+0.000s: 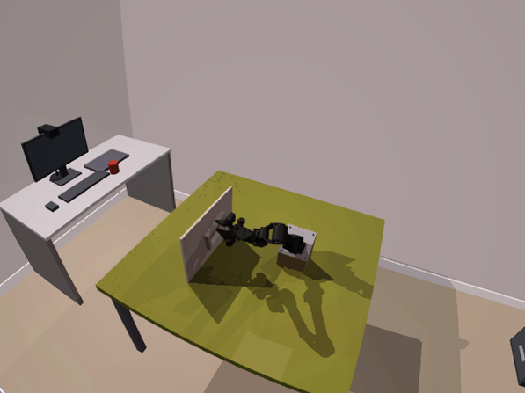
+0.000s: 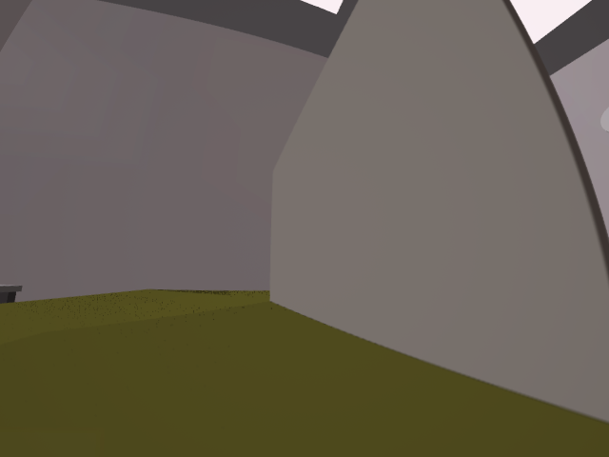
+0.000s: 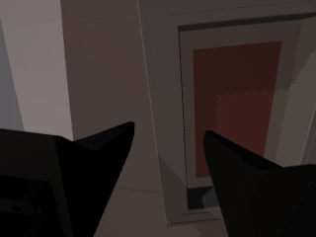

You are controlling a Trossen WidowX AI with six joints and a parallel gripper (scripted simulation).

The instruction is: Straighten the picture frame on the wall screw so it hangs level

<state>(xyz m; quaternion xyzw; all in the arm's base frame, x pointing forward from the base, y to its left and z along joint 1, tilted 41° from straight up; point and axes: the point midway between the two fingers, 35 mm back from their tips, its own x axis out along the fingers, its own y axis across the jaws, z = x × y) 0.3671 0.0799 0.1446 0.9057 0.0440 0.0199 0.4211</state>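
The picture frame is 5 cm below my gripper tip, 2 cm ahead of it and 1 cm to the right of it. The rest, counted from my gripper tip: wall panel (6 cm below, 2 cm ahead, 1 cm to the left).
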